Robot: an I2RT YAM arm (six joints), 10 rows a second.
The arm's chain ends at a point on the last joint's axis. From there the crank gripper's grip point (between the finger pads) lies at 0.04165 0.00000 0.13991 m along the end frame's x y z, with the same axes.
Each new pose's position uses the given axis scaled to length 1; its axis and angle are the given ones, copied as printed.
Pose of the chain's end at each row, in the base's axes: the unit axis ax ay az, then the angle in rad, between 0 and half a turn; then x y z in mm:
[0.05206 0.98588 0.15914 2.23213 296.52 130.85 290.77]
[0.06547 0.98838 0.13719 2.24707 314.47 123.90 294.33]
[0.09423 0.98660 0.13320 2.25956 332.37 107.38 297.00]
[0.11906 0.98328 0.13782 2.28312 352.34 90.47 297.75]
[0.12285 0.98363 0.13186 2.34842 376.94 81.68 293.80]
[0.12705 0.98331 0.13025 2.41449 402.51 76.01 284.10]
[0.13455 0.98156 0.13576 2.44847 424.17 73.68 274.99]
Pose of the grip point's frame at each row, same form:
[0.05206 0.98588 0.15914 2.23213 381.85 169.22 178.71]
[0.06547 0.98838 0.13719 2.24707 398.58 156.44 179.55]
[0.09423 0.98660 0.13320 2.25956 415.94 137.89 181.27]
[0.11906 0.98328 0.13782 2.28312 434.01 121.62 180.83]
[0.12285 0.98363 0.13186 2.34842 450.71 112.79 171.74]
[0.12705 0.98331 0.13025 2.41449 468.06 108.20 157.70]
[0.13455 0.98156 0.13576 2.44847 485.73 107.98 147.15]

